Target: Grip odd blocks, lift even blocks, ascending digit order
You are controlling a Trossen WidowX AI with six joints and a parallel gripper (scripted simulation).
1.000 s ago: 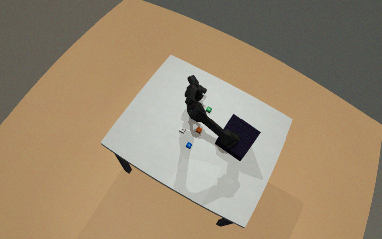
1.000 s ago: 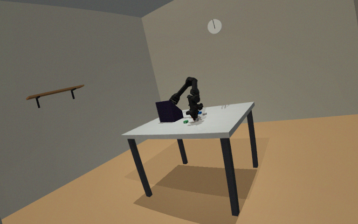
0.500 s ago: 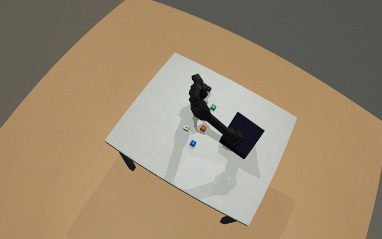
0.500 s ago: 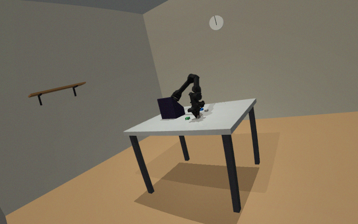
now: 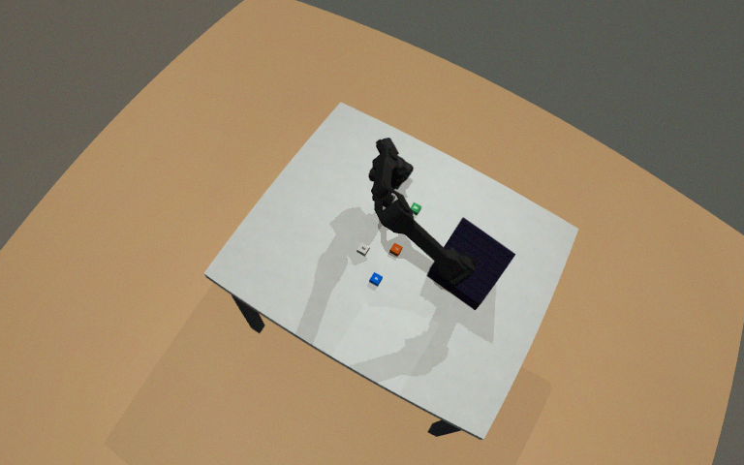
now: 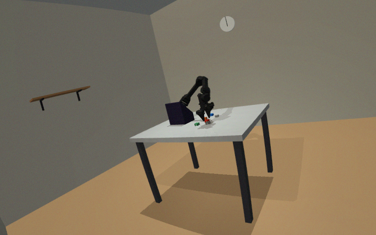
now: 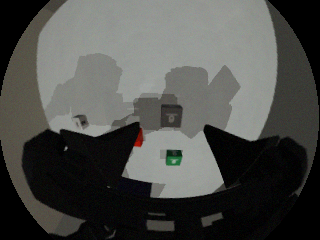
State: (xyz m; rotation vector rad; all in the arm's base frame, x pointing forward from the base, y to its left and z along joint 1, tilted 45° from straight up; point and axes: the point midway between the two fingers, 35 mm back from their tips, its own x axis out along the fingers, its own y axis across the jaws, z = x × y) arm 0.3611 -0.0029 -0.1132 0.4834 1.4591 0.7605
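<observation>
Now: gripper tip 3 cm above the grey block. Also, from my gripper tip: green block (9 cm behind, 3 cm to the right, 3 cm below); then red block (6 cm to the left, 5 cm behind, 3 cm below); then orange block (14 cm to the left, 14 cm behind, 3 cm below).
</observation>
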